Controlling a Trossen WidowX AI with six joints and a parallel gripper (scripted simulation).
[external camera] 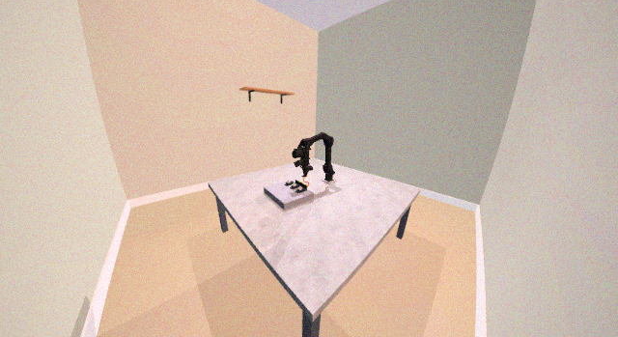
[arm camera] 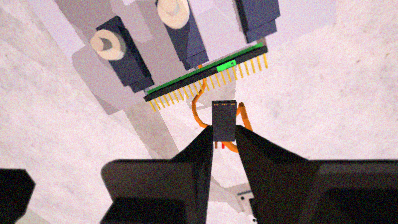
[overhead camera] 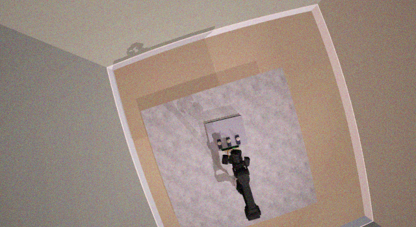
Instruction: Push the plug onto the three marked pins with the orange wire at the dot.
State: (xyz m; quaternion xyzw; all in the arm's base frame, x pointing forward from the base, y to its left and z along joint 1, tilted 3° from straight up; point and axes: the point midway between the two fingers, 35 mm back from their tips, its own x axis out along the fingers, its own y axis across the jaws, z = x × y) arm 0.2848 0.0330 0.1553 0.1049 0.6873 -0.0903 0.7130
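Right now my gripper tip is 40 mm short of the green band, 20 mm to the left of it and 40 mm above it. Round my gripper tip: holder: 200 mm ahead, 20 mm to the left, 90 mm below.
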